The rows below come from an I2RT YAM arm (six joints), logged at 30 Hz.
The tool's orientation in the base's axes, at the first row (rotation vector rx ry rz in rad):
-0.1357, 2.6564, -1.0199
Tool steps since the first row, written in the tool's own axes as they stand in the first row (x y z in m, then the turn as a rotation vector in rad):
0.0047, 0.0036, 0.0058, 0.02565, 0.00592, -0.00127
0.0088, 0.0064, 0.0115, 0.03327, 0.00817, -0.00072
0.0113, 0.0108, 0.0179, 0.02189, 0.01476, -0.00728
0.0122, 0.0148, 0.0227, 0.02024, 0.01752, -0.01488
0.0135, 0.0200, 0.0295, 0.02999, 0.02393, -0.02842
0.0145, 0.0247, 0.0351, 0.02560, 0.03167, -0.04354
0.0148, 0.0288, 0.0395, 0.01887, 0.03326, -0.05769
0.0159, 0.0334, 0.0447, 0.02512, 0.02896, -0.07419
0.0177, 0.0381, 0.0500, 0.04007, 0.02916, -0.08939
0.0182, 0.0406, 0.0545, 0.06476, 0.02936, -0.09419
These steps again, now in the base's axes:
-0.0027, -0.0019, -0.0076, -0.02473, 0.00034, -0.00910
-0.0048, -0.0043, -0.0145, -0.03179, 0.00021, -0.01279
-0.0052, -0.0056, -0.0225, -0.02282, 0.01148, -0.00987
-0.0045, -0.0058, -0.0288, -0.02350, 0.01871, -0.00595
-0.0036, -0.0065, -0.0374, -0.03679, 0.03029, -0.00296
-0.0028, -0.0068, -0.0447, -0.03705, 0.04657, 0.00359
-0.0017, -0.0066, -0.0506, -0.03489, 0.05808, 0.01412
-0.0011, -0.0068, -0.0576, -0.04591, 0.06425, 0.02717
-0.0011, -0.0070, -0.0649, -0.06476, 0.07127, 0.03425
-0.0002, -0.0081, -0.0699, -0.08974, 0.06980, 0.03168

